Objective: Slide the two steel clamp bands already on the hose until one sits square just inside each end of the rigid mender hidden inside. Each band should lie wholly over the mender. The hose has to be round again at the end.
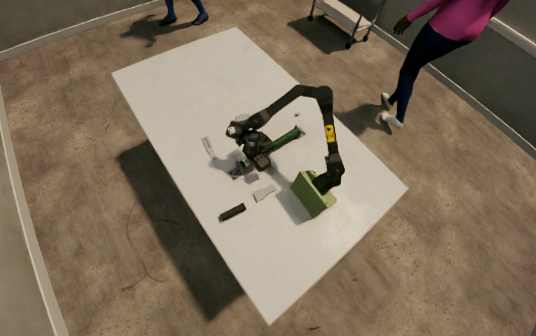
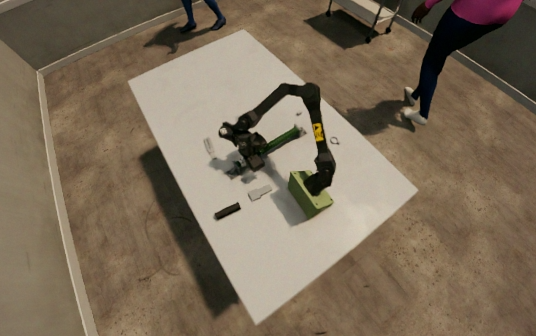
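Observation:
The green hose point(image 1: 284, 140) point(image 2: 281, 140) lies along the middle of the table, its far right end in a small grey holder point(image 1: 301, 131) point(image 2: 302, 132). Its near left part is mostly hidden under my gripper, by another grey holder point(image 1: 234, 173) point(image 2: 233, 171). My gripper point(image 1: 256, 150) point(image 2: 252, 150) is low over the hose, left of its middle, and is shut on it. The fingertips are hidden, so I cannot tell whether a steel band is between them. The bands are too small or covered to make out. The mender inside does not show.
My arm stands on an olive block point(image 1: 312, 195) point(image 2: 307, 197). A flat grey tool point(image 1: 263, 193) point(image 2: 259, 192) and a black bar point(image 1: 232, 212) point(image 2: 227, 211) lie nearer the front left. A pale slotted piece point(image 1: 208, 147) point(image 2: 208, 146) lies left. A small ring point(image 2: 334, 141) lies right.

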